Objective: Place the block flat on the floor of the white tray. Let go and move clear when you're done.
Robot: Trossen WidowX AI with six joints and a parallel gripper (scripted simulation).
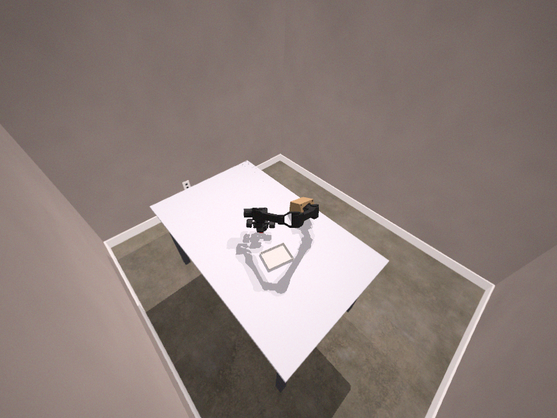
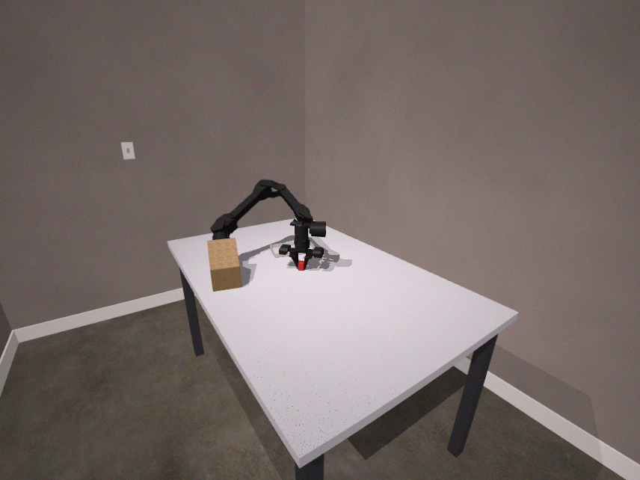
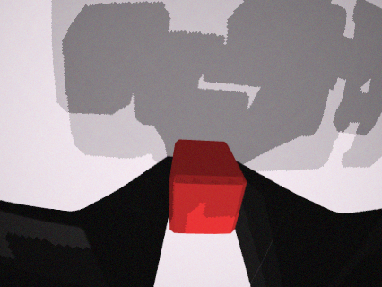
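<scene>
The white tray lies 4 cm ahead of my hand, 22 cm to the left of it and 3 cm below it. From my hand the other things lie so: red block (2 cm below).
</scene>
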